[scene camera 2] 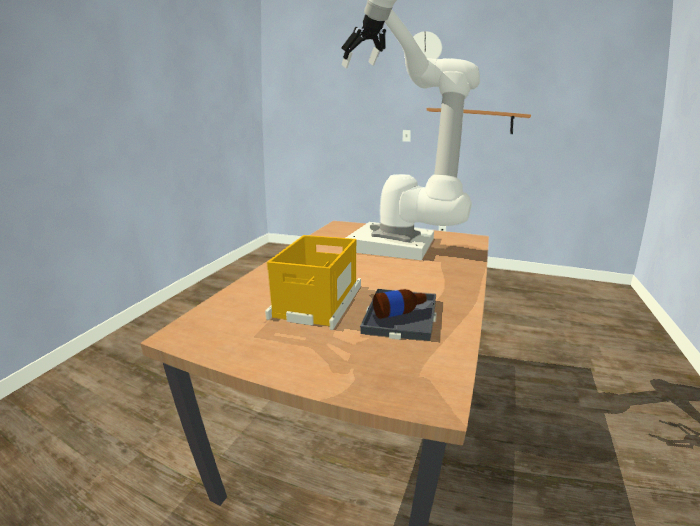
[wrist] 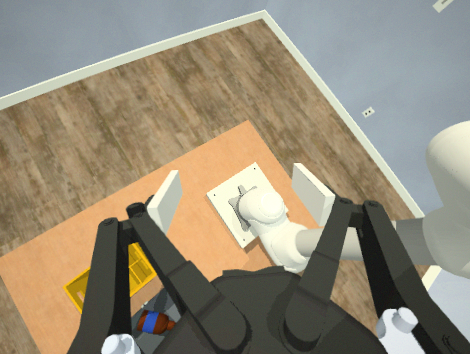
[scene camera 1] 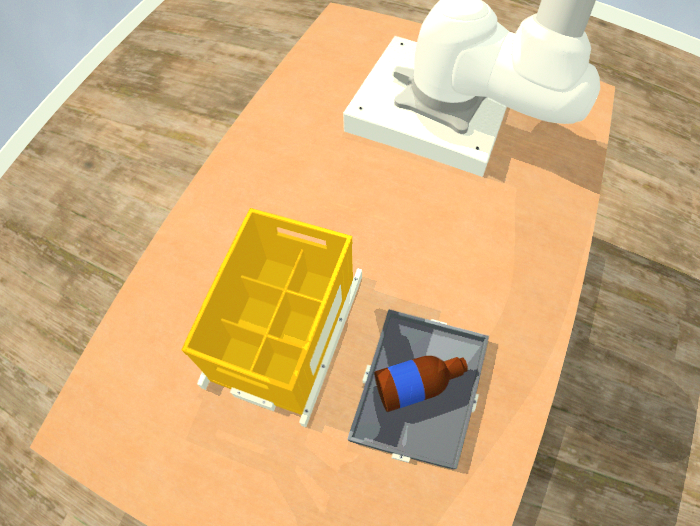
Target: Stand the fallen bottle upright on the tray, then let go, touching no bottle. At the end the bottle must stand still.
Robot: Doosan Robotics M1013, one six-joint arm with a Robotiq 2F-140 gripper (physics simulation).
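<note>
A brown bottle with a blue label lies on its side in the grey tray. In the scene camera 1 view its neck points right, and its base is near the tray's left wall. The tray shows in part in the wrist view, behind my fingers. My gripper is open and empty, high above the table and far from the bottle. It does not show in the scene camera 1 view.
A yellow crate with compartments stands left of the tray, with white rails along its foot. The arm's white base plate is at the table's back. A wall shelf is behind the arm.
</note>
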